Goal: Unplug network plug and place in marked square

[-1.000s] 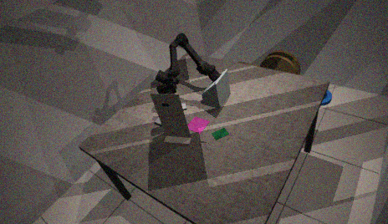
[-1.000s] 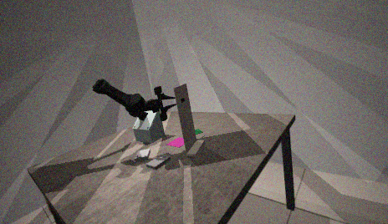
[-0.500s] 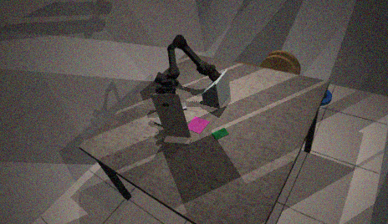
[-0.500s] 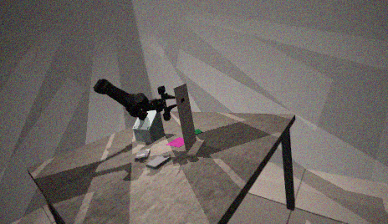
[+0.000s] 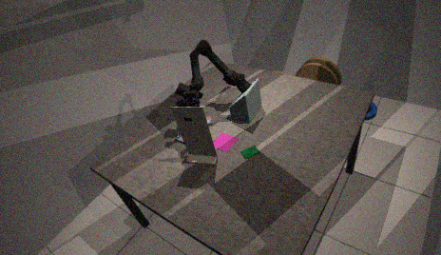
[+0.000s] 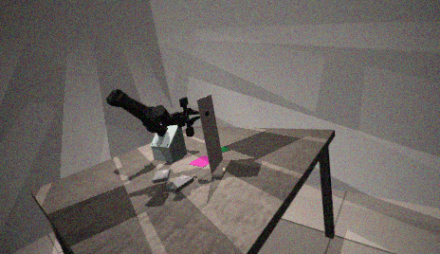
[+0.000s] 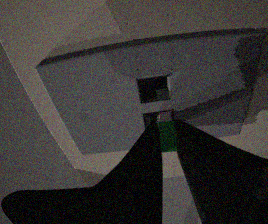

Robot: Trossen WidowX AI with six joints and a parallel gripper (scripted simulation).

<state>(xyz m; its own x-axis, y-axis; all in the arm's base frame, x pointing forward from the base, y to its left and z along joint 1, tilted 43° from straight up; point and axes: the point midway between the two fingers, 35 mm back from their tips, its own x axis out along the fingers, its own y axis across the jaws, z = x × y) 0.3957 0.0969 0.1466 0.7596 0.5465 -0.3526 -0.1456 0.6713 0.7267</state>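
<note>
The pink patch is 13 cm behind my gripper tip, 4 cm to the left of it and 28 cm below it. Round my gripper tip: upright grey panel (2 cm ahead, 11 cm below).
</note>
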